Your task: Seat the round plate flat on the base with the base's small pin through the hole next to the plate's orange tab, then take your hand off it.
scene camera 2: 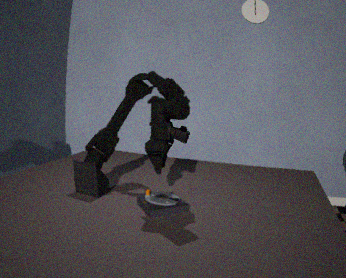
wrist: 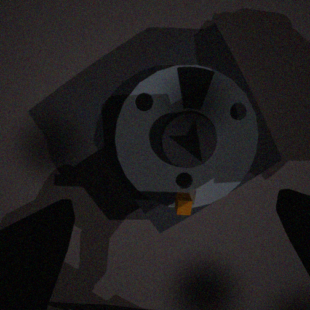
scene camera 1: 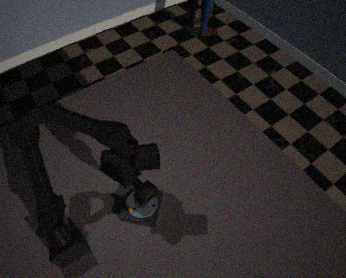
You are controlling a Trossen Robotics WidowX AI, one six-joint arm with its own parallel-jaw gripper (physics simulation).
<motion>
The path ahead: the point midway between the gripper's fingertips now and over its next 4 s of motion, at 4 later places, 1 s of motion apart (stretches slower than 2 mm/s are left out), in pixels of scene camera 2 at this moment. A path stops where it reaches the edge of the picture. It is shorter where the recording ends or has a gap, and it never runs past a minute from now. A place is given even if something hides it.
My gripper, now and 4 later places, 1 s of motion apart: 160, 170; 145, 186; 146, 198; 144, 196; 140, 199
</motion>
